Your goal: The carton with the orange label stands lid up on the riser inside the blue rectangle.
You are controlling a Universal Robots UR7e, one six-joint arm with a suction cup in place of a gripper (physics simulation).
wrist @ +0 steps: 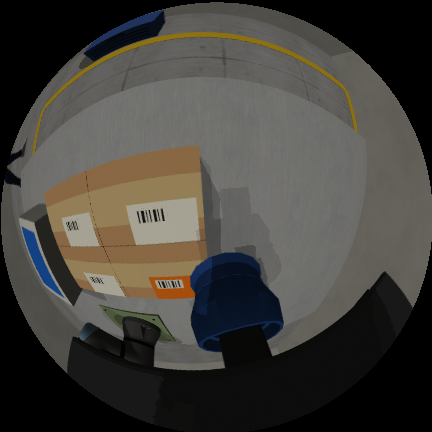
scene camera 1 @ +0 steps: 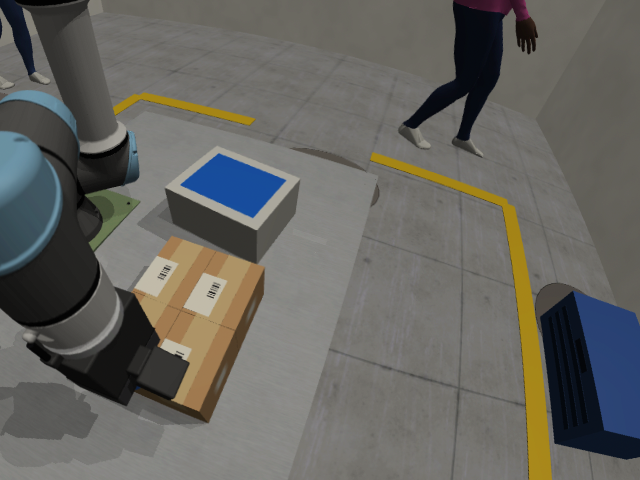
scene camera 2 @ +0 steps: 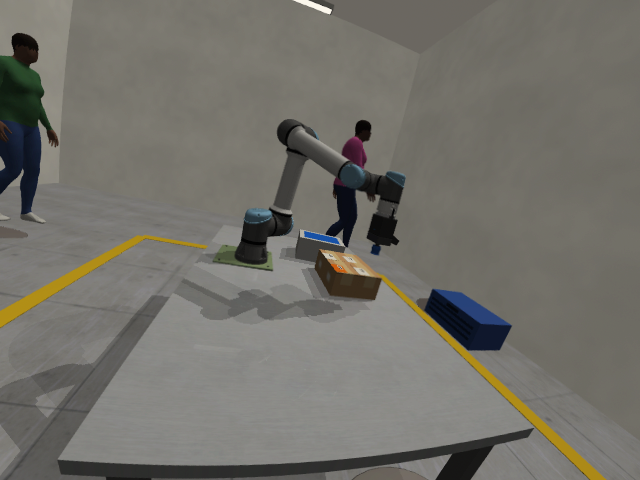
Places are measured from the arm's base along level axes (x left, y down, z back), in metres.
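Pixels of known places: hand, tool point: (wrist: 226, 281) (scene camera 2: 374, 253); arm's base, link origin: (wrist: 141, 325) (scene camera 2: 251, 258).
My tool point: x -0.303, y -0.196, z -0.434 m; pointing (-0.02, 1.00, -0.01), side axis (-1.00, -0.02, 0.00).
Note:
For each thing: its middle in the pictures, then the offset to it from my tool point.
- carton with the orange label, body centre: (wrist: 162, 254) (scene camera 1: 143, 346) (scene camera 2: 339, 277) dz +0.079, dx +0.080, dy +0.150 m
- blue rectangle, body centre: (scene camera 1: 233, 182) (wrist: 37, 262) (scene camera 2: 321, 237) dz +0.053, dx +0.478, dy +0.082 m
- grey riser, body centre: (scene camera 1: 234, 201) (wrist: 47, 251) (scene camera 2: 319, 247) dz +0.053, dx +0.478, dy +0.142 m
The carton with the orange label (scene camera 1: 159, 313) (scene camera 2: 338, 268) (wrist: 160, 254) stands lid up in a tight two-by-two block with three white-labelled cartons. Its label is hidden behind the tool in scene camera 1. The blue rectangle (scene camera 1: 232, 183) (scene camera 2: 321, 237) (wrist: 42, 260) is on top of the grey riser (scene camera 1: 211, 225) (scene camera 2: 309, 251) (wrist: 61, 260), and no carton stands on it. My gripper, a blue suction cup (scene camera 2: 375, 250) (wrist: 225, 270), is open and holds nothing. It hangs above the block with a gap, and overlaps the orange label's edge in the wrist view.
The white-labelled cartons (scene camera 1: 227, 268) (wrist: 165, 187) touch the orange-labelled one. The riser stands close beside the block. The green base plate (scene camera 1: 116, 209) (scene camera 2: 222, 256) is near the riser. A blue cabinet (scene camera 1: 604, 361) (scene camera 2: 467, 317) and two people are beyond the table (scene camera 2: 310, 392).

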